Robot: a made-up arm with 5 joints.
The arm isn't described. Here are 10 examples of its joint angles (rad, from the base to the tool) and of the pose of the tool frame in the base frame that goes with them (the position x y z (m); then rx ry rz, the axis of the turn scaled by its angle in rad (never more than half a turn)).
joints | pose
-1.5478 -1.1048 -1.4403 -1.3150 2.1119 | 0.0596 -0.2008 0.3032 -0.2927 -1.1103 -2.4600
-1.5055 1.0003 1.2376 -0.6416 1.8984 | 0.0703 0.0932 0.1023 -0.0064 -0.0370 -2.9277
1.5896 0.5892 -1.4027 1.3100 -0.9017 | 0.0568 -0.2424 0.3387 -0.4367 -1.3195 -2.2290
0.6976 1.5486 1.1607 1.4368 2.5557 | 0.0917 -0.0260 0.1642 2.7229 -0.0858 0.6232
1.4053 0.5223 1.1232 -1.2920 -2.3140 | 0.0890 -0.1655 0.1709 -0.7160 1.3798 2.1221
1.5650 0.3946 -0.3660 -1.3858 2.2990 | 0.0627 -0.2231 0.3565 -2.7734 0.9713 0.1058
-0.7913 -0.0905 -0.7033 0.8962 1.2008 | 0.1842 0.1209 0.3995 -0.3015 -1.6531 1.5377
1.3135 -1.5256 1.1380 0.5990 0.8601 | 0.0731 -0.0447 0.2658 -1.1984 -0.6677 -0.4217
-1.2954 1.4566 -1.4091 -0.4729 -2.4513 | 0.1493 0.3010 0.1995 1.9711 0.6683 -0.7603
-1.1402 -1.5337 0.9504 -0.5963 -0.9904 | 0.0657 0.0029 0.3423 2.4384 -1.2731 0.0275
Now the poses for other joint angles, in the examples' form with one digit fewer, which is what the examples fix.
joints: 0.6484 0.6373 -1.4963 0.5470 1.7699
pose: 0.259 -0.150 0.378 -1.806 -0.734 0.726
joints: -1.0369 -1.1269 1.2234 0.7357 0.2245
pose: 0.096 0.054 0.236 0.327 -0.712 1.154
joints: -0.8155 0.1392 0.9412 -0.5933 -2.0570
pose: 0.186 0.128 0.206 1.149 -0.127 -1.154
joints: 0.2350 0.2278 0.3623 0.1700 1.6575
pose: 0.272 -0.052 0.225 -0.697 -0.529 1.293
